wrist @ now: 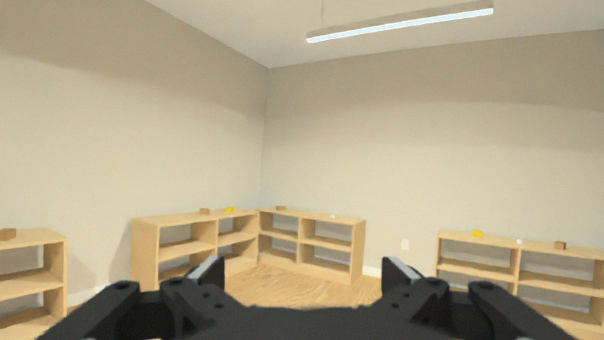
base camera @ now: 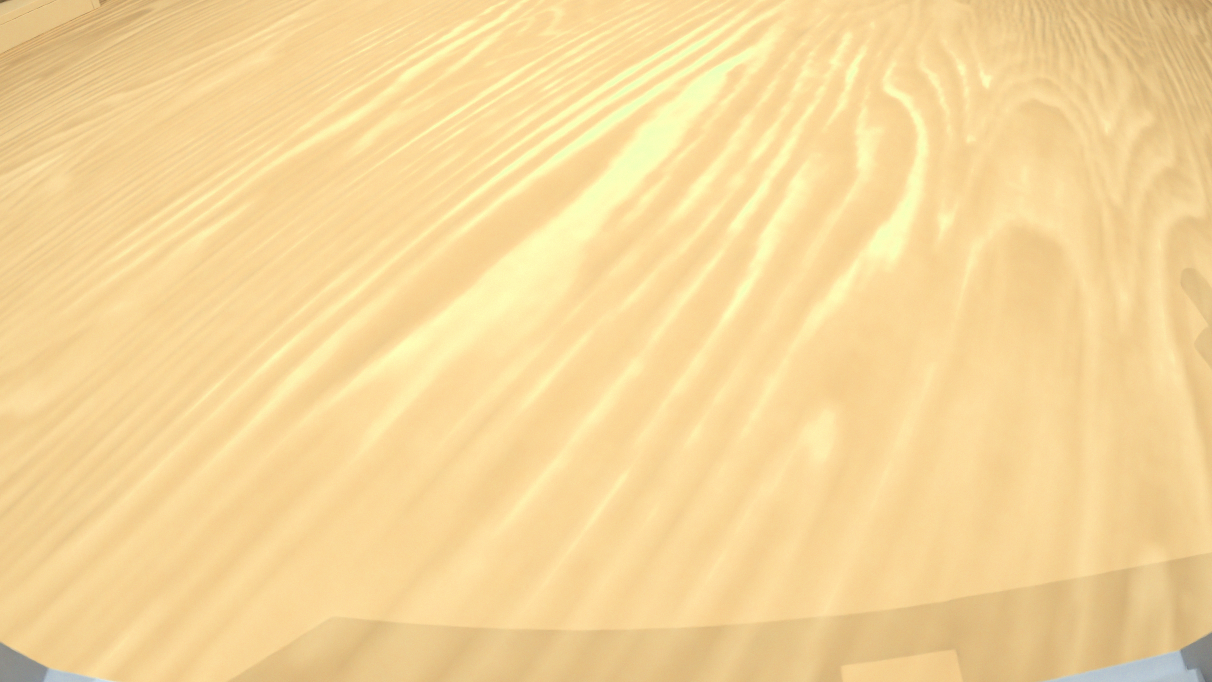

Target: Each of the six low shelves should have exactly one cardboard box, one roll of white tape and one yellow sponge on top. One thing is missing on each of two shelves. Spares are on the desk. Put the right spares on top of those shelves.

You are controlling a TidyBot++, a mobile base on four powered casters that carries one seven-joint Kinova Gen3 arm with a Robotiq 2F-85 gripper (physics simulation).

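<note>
My gripper (wrist: 303,274) is open and empty, pointing across the room. In the wrist view, a low shelf (wrist: 145,255) at left centre has a cardboard box (wrist: 204,211) and a yellow sponge (wrist: 229,210) on top; no tape shows there. The corner shelf (wrist: 358,250) has a box (wrist: 280,208) and white tape (wrist: 332,216); no sponge shows there. The right shelf (wrist: 515,262) has a sponge (wrist: 477,233), tape (wrist: 519,241) and a box (wrist: 560,245). The far left shelf (wrist: 59,270) is cut off; a box (wrist: 7,234) shows on it. The desk does not show.
Wooden floor (base camera: 593,381) (wrist: 300,287) lies in front of the base and the shelves. A pale wooden edge (base camera: 42,21) shows at the top left of the base view. Walls (wrist: 200,125) meet behind the corner shelf. A ceiling lamp (wrist: 400,24) hangs above.
</note>
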